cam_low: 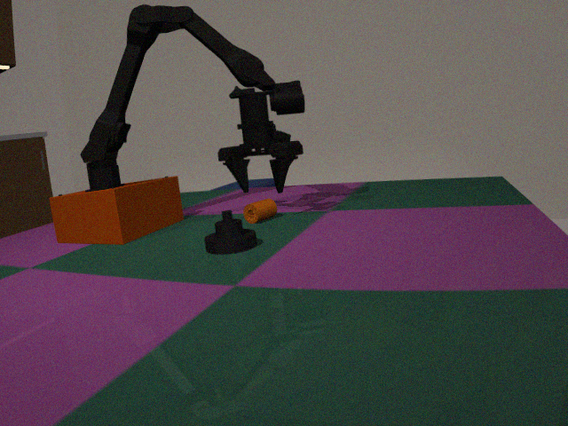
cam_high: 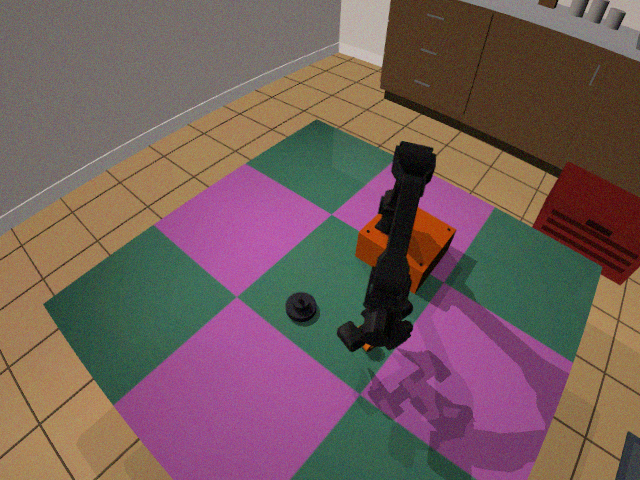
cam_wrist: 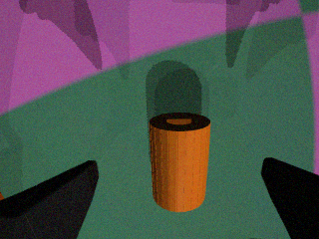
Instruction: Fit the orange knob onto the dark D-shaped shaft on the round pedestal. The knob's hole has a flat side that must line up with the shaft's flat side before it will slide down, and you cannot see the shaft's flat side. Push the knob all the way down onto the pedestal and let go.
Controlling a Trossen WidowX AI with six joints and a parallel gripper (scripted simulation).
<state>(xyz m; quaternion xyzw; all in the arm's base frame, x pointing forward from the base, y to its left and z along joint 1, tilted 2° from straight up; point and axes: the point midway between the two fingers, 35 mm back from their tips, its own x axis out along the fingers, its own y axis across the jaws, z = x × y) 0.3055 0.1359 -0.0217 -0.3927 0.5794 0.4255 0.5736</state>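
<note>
The orange knob lies 10 mm to the right of my gripper tip and 40 mm below it. The rest, counted from my gripper tip: pedestal (20 mm ahead, 210 mm to the right, 20 mm below).
</note>
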